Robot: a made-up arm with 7 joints. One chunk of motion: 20 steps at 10 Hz.
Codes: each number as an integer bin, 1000 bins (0 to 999) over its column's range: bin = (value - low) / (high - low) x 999, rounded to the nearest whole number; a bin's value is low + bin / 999 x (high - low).
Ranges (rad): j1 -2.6..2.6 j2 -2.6..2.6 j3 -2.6..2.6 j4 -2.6..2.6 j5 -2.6..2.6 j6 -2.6..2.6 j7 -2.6..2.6
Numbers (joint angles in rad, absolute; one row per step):
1: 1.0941 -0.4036 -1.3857 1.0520 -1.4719 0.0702 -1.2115
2: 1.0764 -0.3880 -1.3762 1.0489 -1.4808 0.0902 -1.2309
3: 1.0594 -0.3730 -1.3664 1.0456 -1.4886 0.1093 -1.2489
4: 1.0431 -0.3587 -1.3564 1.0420 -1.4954 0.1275 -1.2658
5: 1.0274 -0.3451 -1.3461 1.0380 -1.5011 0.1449 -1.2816
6: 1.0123 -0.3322 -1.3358 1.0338 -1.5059 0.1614 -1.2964
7: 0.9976 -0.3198 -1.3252 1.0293 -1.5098 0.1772 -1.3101
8: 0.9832 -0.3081 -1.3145 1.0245 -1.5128 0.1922 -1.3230
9: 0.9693 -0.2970 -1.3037 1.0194 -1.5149 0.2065 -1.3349
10: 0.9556 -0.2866 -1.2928 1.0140 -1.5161 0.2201 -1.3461
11: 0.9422 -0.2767 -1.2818 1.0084 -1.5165 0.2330 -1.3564
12: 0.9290 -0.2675 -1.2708 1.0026 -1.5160 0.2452 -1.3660
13: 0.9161 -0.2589 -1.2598 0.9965 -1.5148 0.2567 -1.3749
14: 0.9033 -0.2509 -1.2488 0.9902 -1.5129 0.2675 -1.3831
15: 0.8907 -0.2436 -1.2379 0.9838 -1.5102 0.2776 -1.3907
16: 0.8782 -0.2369 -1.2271 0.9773 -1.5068 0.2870 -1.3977
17: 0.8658 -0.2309 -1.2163 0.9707 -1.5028 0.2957 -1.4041
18: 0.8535 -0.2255 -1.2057 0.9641 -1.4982 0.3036 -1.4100
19: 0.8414 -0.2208 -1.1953 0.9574 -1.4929 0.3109 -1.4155
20: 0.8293 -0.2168 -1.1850 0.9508 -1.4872 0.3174 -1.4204
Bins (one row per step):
1: 710 422 233 702 217 513 267
2: 706 425 235 701 215 517 263
3: 703 428 237 700 214 520 260
4: 700 431 239 700 212 524 256
5: 697 433 241 699 211 527 253
6: 694 436 243 698 210 531 250
7: 691 438 245 697 209 534 248
8: 688 440 247 696 209 536 245
9: 686 442 249 695 208 539 243
10: 683 444 251 694 208 542 241
11: 681 446 253 693 208 544 239
12: 678 448 255 692 208 547 237
13: 675 450 257 691 208 549 235
14: 673 451 260 690 209 551 234
15: 671 453 262 689 209 553 232
16: 668 454 264 687 210 555 231
17: 666 455 266 686 211 556 230
18: 663 456 268 685 212 558 229
19: 661 457 270 683 213 559 228
20: 659 458 272 682 214 560 227

